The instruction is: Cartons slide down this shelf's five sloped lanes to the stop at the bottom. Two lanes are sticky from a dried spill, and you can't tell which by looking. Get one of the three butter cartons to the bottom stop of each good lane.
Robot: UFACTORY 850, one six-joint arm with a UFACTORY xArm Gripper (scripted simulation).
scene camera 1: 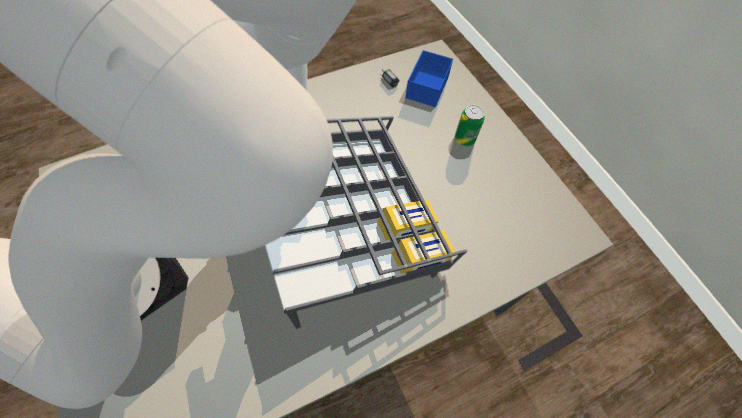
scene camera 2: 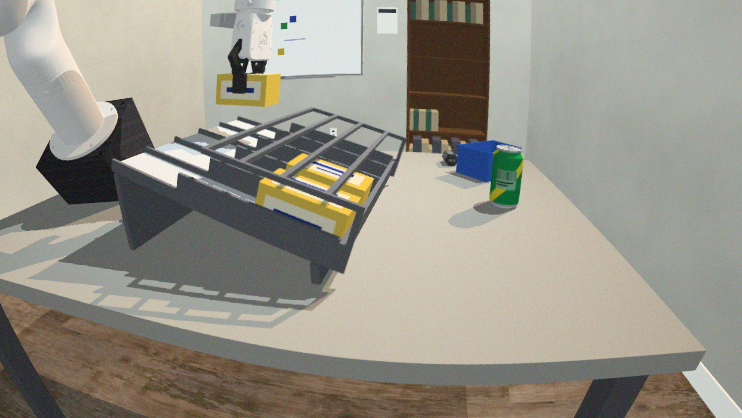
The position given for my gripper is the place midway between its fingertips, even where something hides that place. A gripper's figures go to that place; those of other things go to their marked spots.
Scene:
My gripper (scene camera 2: 247, 91) is 81 cm from the lens. A green soda can (scene camera 2: 507, 166): 76 cm from the lens.

